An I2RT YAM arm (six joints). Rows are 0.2 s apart.
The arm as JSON. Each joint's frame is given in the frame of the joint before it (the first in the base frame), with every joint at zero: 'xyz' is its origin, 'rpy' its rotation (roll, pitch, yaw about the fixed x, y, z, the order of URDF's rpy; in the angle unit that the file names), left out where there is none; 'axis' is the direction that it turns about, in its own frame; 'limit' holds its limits. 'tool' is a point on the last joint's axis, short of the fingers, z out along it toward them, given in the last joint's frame.
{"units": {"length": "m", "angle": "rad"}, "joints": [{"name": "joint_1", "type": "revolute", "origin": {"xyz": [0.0, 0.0, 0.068]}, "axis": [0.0, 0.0, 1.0], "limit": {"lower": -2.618, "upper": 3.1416}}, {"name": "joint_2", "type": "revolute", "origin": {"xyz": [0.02, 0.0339, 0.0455], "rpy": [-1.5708, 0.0, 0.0]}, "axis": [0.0, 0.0, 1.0], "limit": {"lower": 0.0, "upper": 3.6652}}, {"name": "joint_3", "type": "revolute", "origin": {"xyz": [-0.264, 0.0, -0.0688], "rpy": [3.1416, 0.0, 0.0]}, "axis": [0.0, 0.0, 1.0], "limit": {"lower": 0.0, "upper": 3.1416}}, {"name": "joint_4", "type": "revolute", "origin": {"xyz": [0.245, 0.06, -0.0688]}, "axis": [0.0, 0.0, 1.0], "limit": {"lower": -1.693, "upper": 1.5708}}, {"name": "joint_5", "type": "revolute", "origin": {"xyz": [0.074, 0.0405, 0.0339], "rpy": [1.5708, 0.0, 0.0]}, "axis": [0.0, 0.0, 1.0], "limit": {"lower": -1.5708, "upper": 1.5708}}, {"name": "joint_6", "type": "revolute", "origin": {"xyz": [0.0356, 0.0, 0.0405], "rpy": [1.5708, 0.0, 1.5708]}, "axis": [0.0, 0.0, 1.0], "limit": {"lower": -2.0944, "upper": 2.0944}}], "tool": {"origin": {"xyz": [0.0, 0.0, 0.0], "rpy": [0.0, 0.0, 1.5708]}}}
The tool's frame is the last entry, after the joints.
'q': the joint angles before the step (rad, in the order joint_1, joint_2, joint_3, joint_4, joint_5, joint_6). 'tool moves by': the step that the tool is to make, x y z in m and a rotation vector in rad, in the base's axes. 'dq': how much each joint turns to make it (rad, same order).
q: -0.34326, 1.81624, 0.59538, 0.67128, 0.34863, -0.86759
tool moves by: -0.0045, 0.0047, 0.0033, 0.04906, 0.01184, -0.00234
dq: 0.00784, -0.04084, -0.00749, -0.07547, -0.01430, 0.04363
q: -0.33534, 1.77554, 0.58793, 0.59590, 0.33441, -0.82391
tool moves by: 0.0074, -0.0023, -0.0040, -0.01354, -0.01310, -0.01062
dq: 0.00247, 0.04349, 0.02260, 0.03766, 0.01561, 0.00013
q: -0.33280, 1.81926, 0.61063, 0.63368, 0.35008, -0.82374
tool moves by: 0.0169, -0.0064, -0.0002, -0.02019, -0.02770, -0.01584
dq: 0.00032, 0.05908, 0.06584, 0.02599, 0.01902, 0.00005
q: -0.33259, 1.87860, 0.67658, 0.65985, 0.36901, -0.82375
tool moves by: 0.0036, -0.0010, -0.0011, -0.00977, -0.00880, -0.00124
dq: 0.00120, 0.01744, 0.01107, 0.01952, 0.00535, -0.00454
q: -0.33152, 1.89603, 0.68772, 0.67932, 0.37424, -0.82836
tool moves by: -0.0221, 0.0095, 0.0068, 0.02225, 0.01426, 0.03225
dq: 0.00204, -0.10094, -0.08949, -0.03164, -0.03436, -0.00152
